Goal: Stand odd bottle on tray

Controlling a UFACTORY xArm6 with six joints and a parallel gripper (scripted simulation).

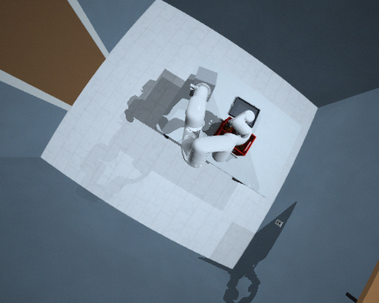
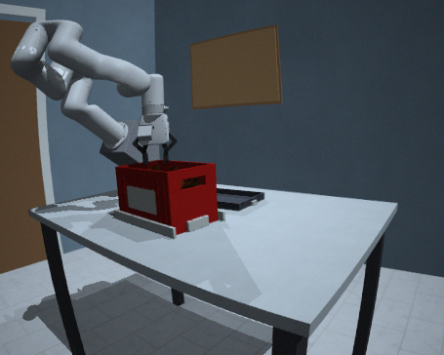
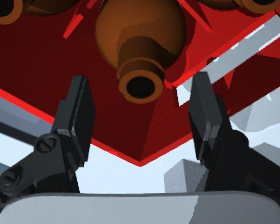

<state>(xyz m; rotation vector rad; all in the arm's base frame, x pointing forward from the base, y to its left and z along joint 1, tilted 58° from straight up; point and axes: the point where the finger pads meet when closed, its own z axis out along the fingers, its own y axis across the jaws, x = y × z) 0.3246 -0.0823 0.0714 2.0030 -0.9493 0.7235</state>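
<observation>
The glass bottle lies 100 mm below my hand. From my hand the other things lie so: red crate (100 mm below, 80 mm ahead, 60 mm to the right); dark tray (230 mm to the left, 170 mm below, 120 mm ahead).
</observation>
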